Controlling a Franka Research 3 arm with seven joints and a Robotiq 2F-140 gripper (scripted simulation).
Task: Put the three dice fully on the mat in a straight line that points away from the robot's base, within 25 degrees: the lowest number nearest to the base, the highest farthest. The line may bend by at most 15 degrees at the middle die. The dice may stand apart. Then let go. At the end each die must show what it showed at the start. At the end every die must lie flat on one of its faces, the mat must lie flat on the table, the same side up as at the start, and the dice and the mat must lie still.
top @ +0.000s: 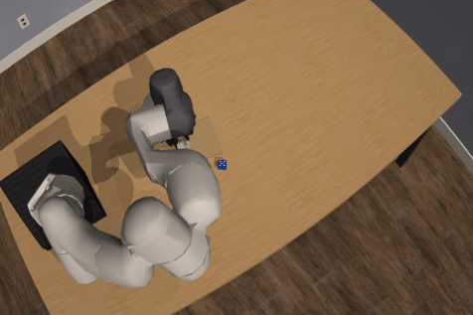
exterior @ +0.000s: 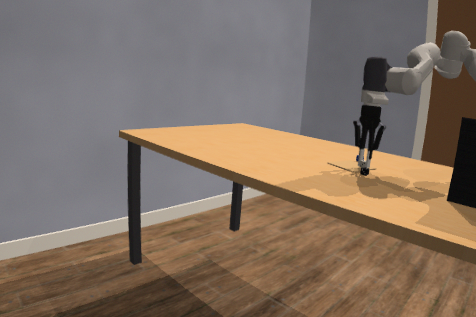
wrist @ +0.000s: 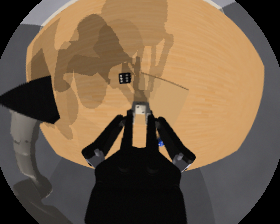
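Now: the white die 20 mm below my hand. The rest, counted from my hand: thin tan mat 50 mm ahead, 10 mm to the right, 40 mm below; then black die 30 mm behind, 80 mm to the left, 30 mm below; then blue die 60 mm ahead, 130 mm to the right, 30 mm below.
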